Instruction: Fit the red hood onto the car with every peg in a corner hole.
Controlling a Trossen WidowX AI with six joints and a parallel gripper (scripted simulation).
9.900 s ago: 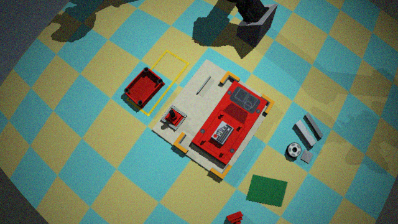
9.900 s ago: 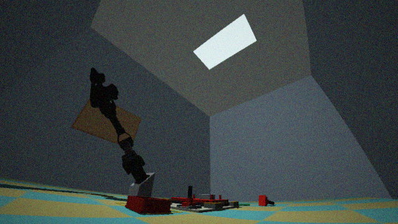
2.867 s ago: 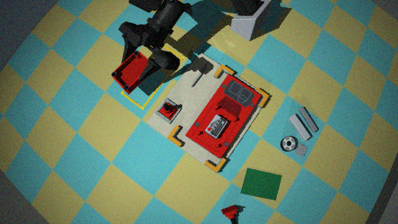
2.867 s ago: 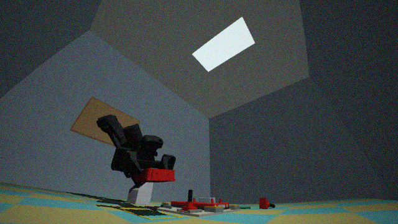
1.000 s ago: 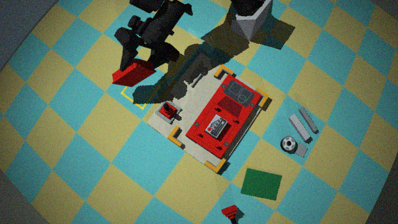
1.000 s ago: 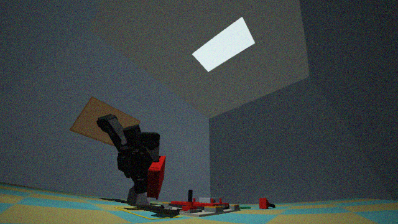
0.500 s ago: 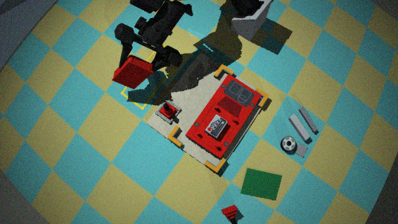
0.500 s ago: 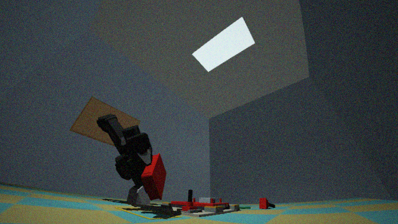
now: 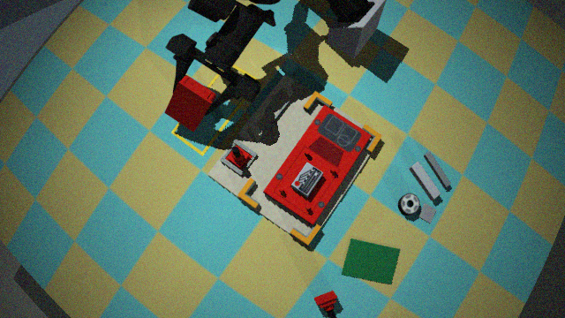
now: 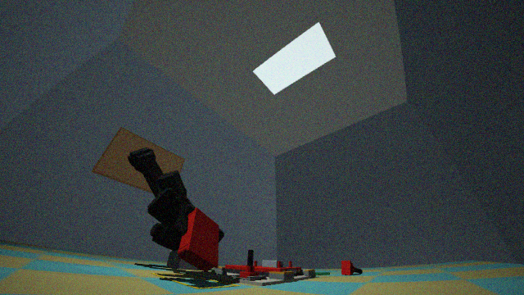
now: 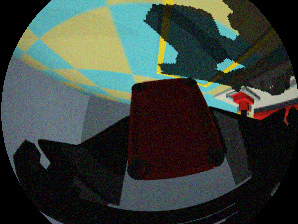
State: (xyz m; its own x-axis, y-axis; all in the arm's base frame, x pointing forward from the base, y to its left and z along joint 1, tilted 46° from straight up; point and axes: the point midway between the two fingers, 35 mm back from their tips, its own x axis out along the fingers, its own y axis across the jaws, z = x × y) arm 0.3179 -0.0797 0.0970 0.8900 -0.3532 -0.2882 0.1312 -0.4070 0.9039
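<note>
Now: the red hood 1 cm above my gripper tip. From my gripper tip the other things lie so: grey engine block 25 cm to the left, 4 cm below, 3 cm behind; jig 22 cm to the left, 5 cm below, 5 cm behind.
</note>
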